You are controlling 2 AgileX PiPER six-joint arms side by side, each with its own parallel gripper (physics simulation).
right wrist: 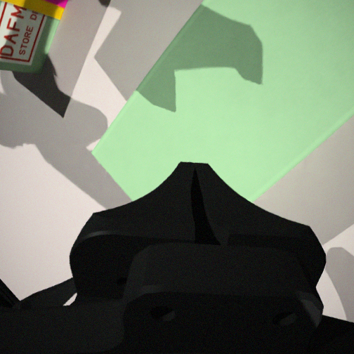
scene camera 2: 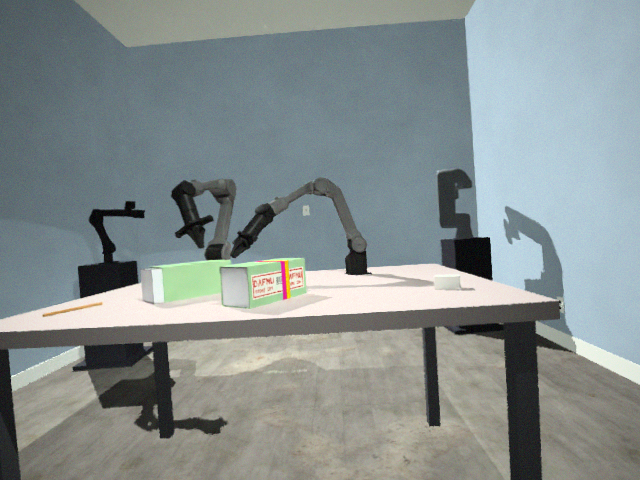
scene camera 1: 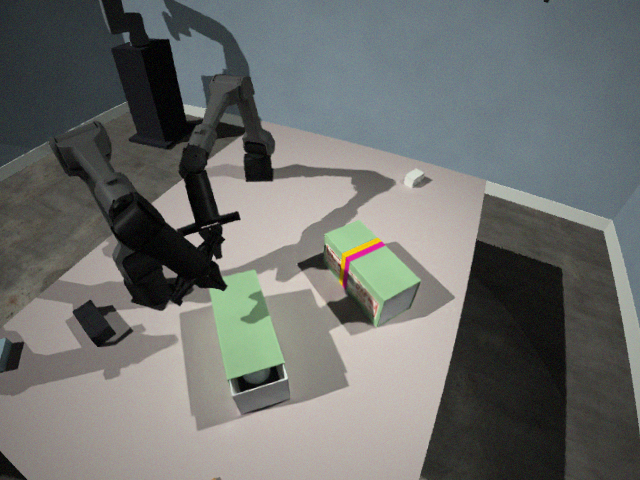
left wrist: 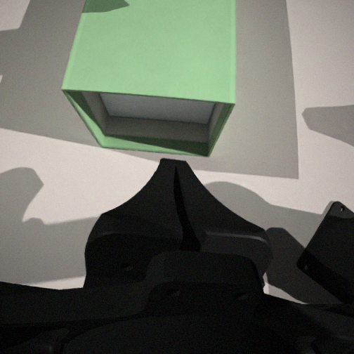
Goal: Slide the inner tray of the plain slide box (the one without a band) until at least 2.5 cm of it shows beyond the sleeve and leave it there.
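The plain slide box has a green sleeve point(scene camera 1: 248, 325) point(scene camera 2: 191, 281) point(left wrist: 155, 50) point(right wrist: 225, 125) with no band. Its white inner tray point(scene camera 1: 262, 395) point(scene camera 2: 153, 285) sticks out at the lower end in scene camera 1, with part of a pale round thing inside. In the left wrist view the sleeve's near end is open and the tray lies recessed inside. My left gripper point(scene camera 1: 218, 255) point(scene camera 2: 235, 254) point(left wrist: 171, 175) is shut and empty, outside that end, apart from the sleeve. My right gripper point(scene camera 1: 223, 286) point(scene camera 2: 201, 245) point(right wrist: 192, 181) is shut and empty, above the sleeve near that end.
A green box with a yellow and magenta band point(scene camera 1: 392, 273) point(scene camera 2: 263, 284) point(right wrist: 20, 40) lies beside the plain one. A white block point(scene camera 1: 413, 177) point(scene camera 2: 447, 281) sits farther off. A dark block point(scene camera 1: 95, 322) is at the left. An orange stick point(scene camera 2: 72, 308) lies near the table edge.
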